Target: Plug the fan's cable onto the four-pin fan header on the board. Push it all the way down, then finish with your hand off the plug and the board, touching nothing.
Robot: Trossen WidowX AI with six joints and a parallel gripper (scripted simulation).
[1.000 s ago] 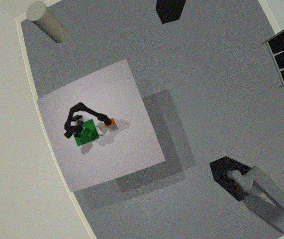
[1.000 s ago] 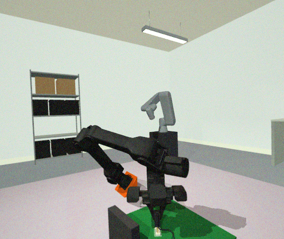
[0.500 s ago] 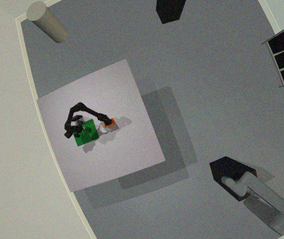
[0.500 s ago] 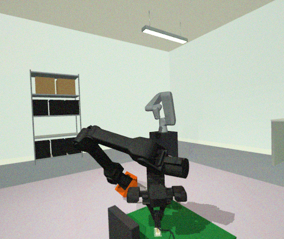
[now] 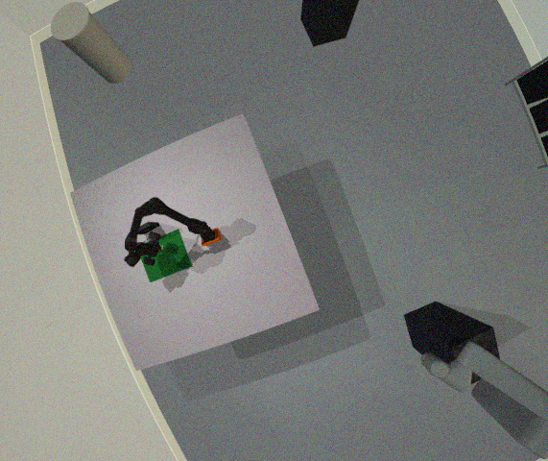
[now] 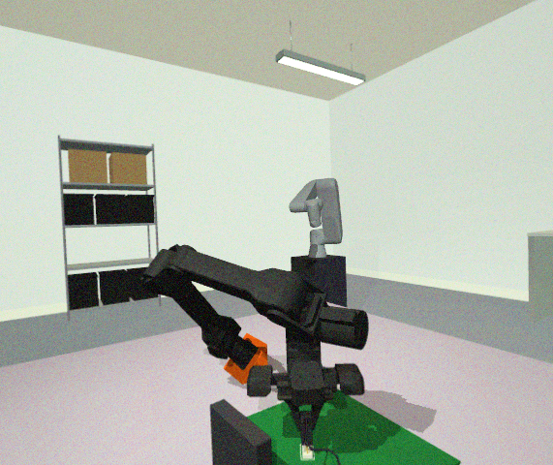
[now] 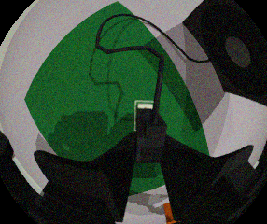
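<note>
Right now my gripper tip is 1 cm short of the pale four-pin header and 4 cm above it. The rest, counted from my gripper tip: green board: 1 cm ahead, 6 cm to the left, 5 cm below; dark fan plug: 1 cm ahead, 1 cm above; dark fan: 3 cm ahead, 13 cm to the right, 2 cm above.
</note>
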